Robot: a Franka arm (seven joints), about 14 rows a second.
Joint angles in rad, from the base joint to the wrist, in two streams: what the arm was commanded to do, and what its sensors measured. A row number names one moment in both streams.
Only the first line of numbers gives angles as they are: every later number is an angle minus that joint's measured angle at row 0.
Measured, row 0: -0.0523, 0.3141, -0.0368, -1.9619, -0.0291, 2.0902, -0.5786
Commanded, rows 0 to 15: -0.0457, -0.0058, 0.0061, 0.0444, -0.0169, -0.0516, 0.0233; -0.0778, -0.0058, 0.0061, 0.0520, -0.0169, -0.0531, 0.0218; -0.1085, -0.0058, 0.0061, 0.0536, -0.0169, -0.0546, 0.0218; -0.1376, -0.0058, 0.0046, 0.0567, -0.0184, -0.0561, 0.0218; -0.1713, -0.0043, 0.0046, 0.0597, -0.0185, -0.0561, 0.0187; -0.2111, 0.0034, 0.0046, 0.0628, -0.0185, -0.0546, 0.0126; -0.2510, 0.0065, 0.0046, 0.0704, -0.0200, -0.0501, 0.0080; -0.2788, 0.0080, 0.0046, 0.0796, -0.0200, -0.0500, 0.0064; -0.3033, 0.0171, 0.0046, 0.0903, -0.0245, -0.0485, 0.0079; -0.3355, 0.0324, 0.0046, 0.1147, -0.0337, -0.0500, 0.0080; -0.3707, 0.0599, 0.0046, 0.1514, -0.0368, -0.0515, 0.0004; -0.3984, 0.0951, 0.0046, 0.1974, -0.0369, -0.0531, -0.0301; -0.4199, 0.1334, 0.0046, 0.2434, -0.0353, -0.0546, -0.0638; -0.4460, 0.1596, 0.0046, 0.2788, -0.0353, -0.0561, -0.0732; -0.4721, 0.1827, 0.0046, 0.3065, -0.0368, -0.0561, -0.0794; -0.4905, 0.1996, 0.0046, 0.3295, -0.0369, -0.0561, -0.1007
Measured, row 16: -0.4462, 0.1319, -0.0105, 0.2327, -0.0211, -0.0315, -0.0662
